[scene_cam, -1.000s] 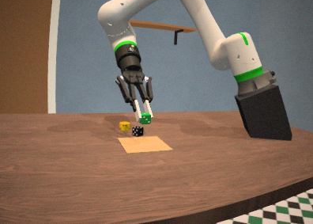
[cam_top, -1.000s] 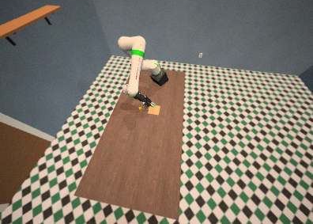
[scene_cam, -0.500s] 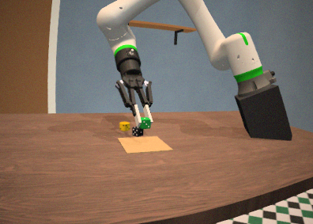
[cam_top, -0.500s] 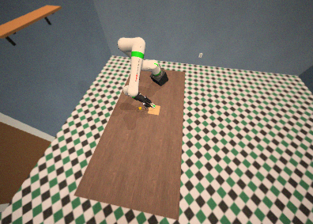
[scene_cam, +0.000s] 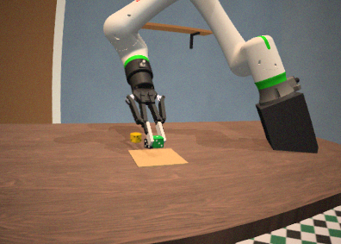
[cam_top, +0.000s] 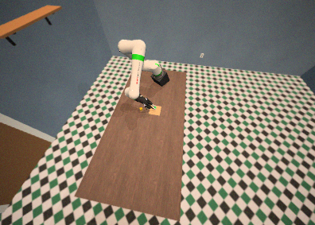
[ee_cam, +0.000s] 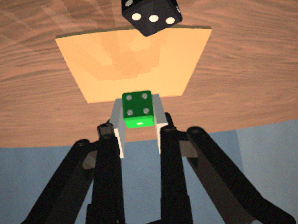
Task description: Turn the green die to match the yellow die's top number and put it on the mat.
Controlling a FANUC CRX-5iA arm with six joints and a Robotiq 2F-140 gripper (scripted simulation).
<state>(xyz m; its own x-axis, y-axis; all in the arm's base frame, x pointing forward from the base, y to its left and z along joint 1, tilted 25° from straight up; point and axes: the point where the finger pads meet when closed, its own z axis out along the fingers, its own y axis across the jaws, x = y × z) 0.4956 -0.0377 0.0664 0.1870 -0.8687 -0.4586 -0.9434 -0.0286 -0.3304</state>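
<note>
My gripper is now 7 cm above the mat and 2 cm to the right of it. The rest, counted from my hand: yellow die: 16 cm to the right, 5 cm below; then black die: 8 cm to the right, 5 cm below, 2 cm behind; then green die: 2 cm to the left, 2 cm below.
</note>
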